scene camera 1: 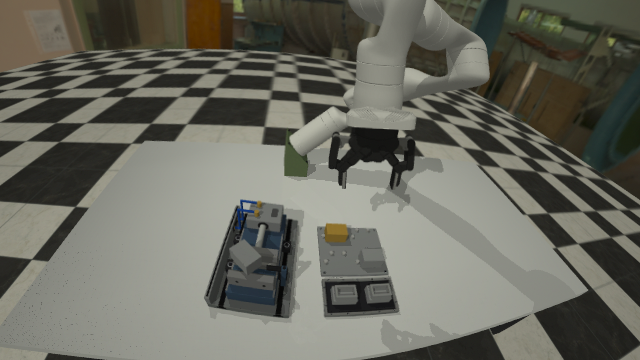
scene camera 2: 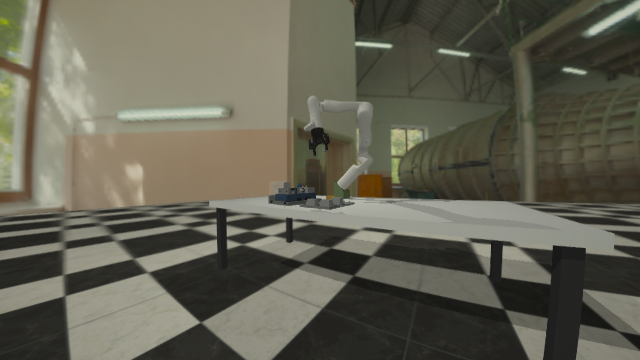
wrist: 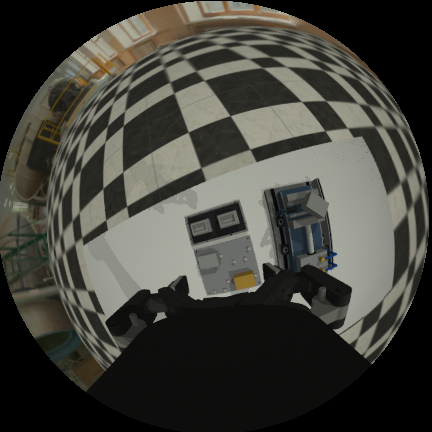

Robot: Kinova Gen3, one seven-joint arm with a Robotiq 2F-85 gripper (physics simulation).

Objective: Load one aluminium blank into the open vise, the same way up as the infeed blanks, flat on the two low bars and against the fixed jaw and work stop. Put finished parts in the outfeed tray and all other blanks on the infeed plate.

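Seen in the pictures: gripper, between the fingertips: (scene camera 1: 368,186) (scene camera 2: 320,153) (wrist: 224,278); arm's base, origin of its link: (scene camera 1: 297,146) (scene camera 2: 341,185).
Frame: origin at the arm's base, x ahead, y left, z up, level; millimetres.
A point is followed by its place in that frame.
My open, empty gripper (scene camera 1: 369,186) {x 463, y 115, z 197 mm} (scene camera 2: 320,152) {x 463, y 115, z 197 mm} (wrist: 225,279) {x 463, y 115, z 197 mm} hangs high above the table, behind the infeed plate in scene camera 1. A plain grey block (scene camera 1: 245,256) {x 516, y -111, z 31 mm} (scene camera 2: 286,185) {x 530, y -94, z 12 mm} (wrist: 315,205) {x 505, y -105, z 31 mm} sits skewed and tilted on top of the blue-grey vise (scene camera 1: 250,295) {x 570, y -100, z -42 mm} (wrist: 298,242) {x 419, y -60, z -41 mm}, partly hiding its jaws. The bars under it cannot be made out. On the grey infeed plate (scene camera 1: 345,267) {x 457, y 139, z -93 mm} (wrist: 232,248) {x 453, y 133, z -93 mm} are a grey blank (scene camera 1: 372,257) {x 449, y 207, z -57 mm} (wrist: 208,261) {x 437, y 209, z -57 mm} and an orange block (scene camera 1: 336,233) {x 366, y 117, z -57 mm} (wrist: 245,280) {x 352, y 117, z -57 mm}. The black-floored outfeed tray (scene camera 1: 361,306) {x 573, y 164, z -95 mm} (wrist: 215,235) {x 507, y 175, z -95 mm} holds two stepped grey parts (scene camera 1: 344,294) {x 547, y 119, z -75 mm} (wrist: 229,219) {x 542, y 116, z -74 mm}.
Blue bent tubes (scene camera 1: 240,212) (wrist: 331,261) {x 313, y -172, z -50 mm} with orange fittings stand at the vise's rear end. The vise sits in a long grey base with a raised side wall. The arm's green base bracket (scene camera 1: 296,162) {x 58, y 2, z -36 mm} (scene camera 2: 342,191) {x 53, y 37, z -43 mm} stands at the back of the white table (scene camera 1: 150,215) {x 317, y -465, z -101 mm}.
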